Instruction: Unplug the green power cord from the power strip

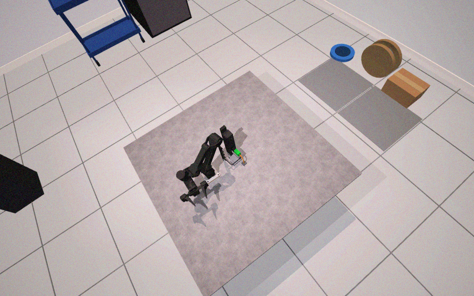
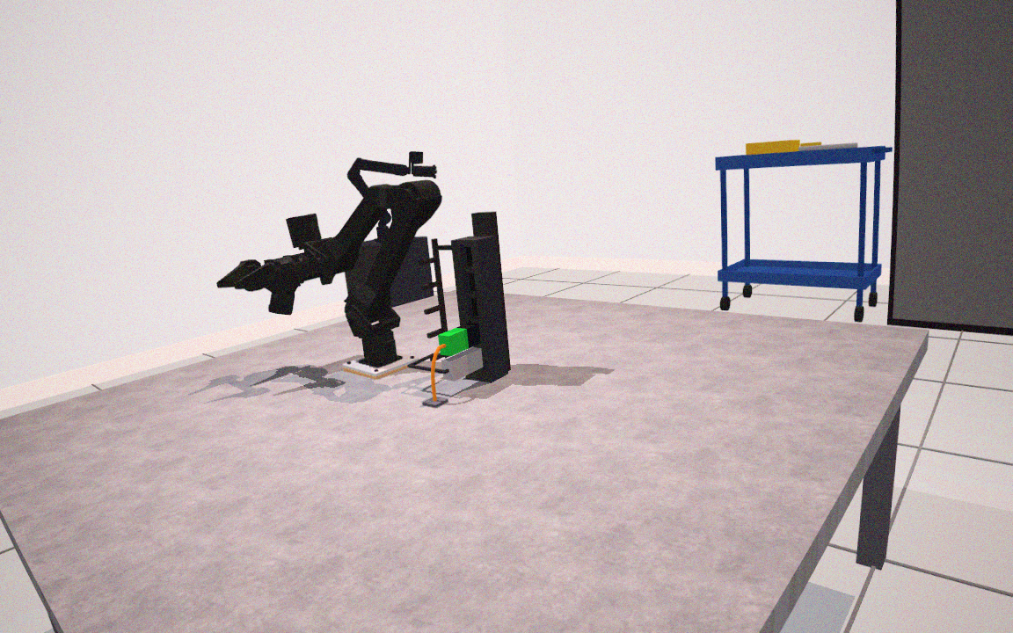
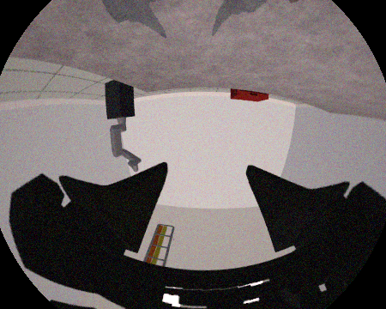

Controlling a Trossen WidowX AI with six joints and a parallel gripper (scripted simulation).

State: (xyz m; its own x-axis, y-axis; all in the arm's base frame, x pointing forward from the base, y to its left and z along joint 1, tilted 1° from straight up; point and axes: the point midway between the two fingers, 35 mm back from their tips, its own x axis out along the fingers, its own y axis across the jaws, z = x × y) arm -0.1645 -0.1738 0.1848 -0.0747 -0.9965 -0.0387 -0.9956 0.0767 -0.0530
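My gripper tip is now 400 mm short of the green plug, 200 mm to the right of it and 100 mm above it.
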